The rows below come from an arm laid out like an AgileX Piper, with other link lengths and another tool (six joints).
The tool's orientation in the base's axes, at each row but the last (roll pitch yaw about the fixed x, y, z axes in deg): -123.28, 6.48, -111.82; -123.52, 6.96, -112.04; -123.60, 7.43, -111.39; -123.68, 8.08, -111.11; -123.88, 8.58, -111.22; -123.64, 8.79, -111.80; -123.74, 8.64, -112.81; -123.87, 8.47, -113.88
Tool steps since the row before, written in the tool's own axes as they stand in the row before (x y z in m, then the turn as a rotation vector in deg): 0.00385, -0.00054, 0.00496, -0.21, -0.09, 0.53; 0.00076, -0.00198, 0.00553, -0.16, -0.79, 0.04; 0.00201, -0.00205, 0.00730, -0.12, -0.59, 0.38; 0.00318, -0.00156, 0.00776, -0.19, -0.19, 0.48; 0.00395, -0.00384, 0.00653, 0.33, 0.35, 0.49; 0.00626, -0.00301, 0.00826, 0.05, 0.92, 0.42; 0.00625, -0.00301, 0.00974, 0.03, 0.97, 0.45; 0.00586, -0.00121, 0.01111, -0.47, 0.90, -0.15
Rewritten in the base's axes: 0.00280, -0.00496, -0.00269, 0.54, 0.03, -0.19; 0.00507, -0.00268, -0.00148, 0.47, -0.10, 0.65; 0.00610, -0.00421, -0.00257, 0.63, -0.16, 0.29; 0.00585, -0.00518, -0.00342, 0.54, 0.01, -0.08; 0.00566, -0.00632, -0.00104, 0.11, -0.30, -0.61; 0.00575, -0.00862, -0.00300, -0.11, 0.16, -0.99; 0.00678, -0.00908, -0.00381, -0.10, 0.18, -1.05; 0.00701, -0.00861, -0.00599, -0.34, 0.77, -0.59
